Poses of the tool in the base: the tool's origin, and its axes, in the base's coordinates. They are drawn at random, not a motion.
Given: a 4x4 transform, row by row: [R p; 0 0 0 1], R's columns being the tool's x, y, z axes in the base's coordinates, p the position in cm. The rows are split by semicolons.
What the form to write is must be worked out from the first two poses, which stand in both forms.
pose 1, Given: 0.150 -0.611 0.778 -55.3; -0.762 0.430 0.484 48.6; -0.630 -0.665 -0.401 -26.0; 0 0 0 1
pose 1, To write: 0.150 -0.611 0.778 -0.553; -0.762 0.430 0.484 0.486; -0.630 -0.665 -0.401 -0.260; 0 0 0 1
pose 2, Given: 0.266 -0.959 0.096 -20.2; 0.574 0.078 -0.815 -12.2; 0.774 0.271 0.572 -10.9; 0 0 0 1
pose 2, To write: 0.266 -0.959 0.096 -0.202; 0.574 0.078 -0.815 -0.122; 0.774 0.271 0.572 -0.109; 0 0 0 1
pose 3, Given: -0.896 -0.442 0.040 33.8; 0.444 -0.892 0.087 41.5; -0.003 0.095 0.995 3.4; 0 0 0 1
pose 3, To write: -0.896 -0.442 0.040 0.338; 0.444 -0.892 0.087 0.415; -0.003 0.095 0.995 0.034; 0 0 0 1
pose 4, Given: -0.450 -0.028 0.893 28.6; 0.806 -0.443 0.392 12.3; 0.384 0.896 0.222 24.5; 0 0 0 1
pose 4, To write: -0.450 -0.028 0.893 0.286; 0.806 -0.443 0.392 0.123; 0.384 0.896 0.222 0.245; 0 0 0 1
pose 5, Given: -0.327 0.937 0.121 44.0; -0.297 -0.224 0.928 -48.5; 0.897 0.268 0.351 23.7; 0 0 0 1
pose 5, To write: -0.327 0.937 0.121 0.440; -0.297 -0.224 0.928 -0.485; 0.897 0.268 0.351 0.237; 0 0 0 1
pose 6, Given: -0.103 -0.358 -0.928 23.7; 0.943 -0.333 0.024 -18.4; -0.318 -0.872 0.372 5.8; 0 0 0 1
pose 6, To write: -0.103 -0.358 -0.928 0.237; 0.943 -0.333 0.024 -0.184; -0.318 -0.872 0.372 0.058; 0 0 0 1
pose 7, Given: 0.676 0.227 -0.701 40.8; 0.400 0.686 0.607 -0.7; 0.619 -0.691 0.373 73.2; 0 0 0 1
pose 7, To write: 0.676 0.227 -0.701 0.408; 0.400 0.686 0.607 -0.007; 0.619 -0.691 0.373 0.732; 0 0 0 1
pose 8, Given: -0.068 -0.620 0.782 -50.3; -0.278 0.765 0.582 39.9; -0.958 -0.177 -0.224 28.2; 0 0 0 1
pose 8, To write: -0.068 -0.620 0.782 -0.503; -0.278 0.765 0.582 0.399; -0.958 -0.177 -0.224 0.282; 0 0 0 1
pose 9, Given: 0.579 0.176 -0.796 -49.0; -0.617 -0.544 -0.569 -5.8; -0.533 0.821 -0.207 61.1; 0 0 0 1
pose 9, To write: 0.579 0.176 -0.796 -0.490; -0.617 -0.544 -0.569 -0.058; -0.533 0.821 -0.207 0.611; 0 0 0 1
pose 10, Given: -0.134 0.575 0.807 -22.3; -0.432 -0.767 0.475 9.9; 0.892 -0.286 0.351 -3.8; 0 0 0 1
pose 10, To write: -0.134 0.575 0.807 -0.223; -0.432 -0.767 0.475 0.099; 0.892 -0.286 0.351 -0.038; 0 0 0 1
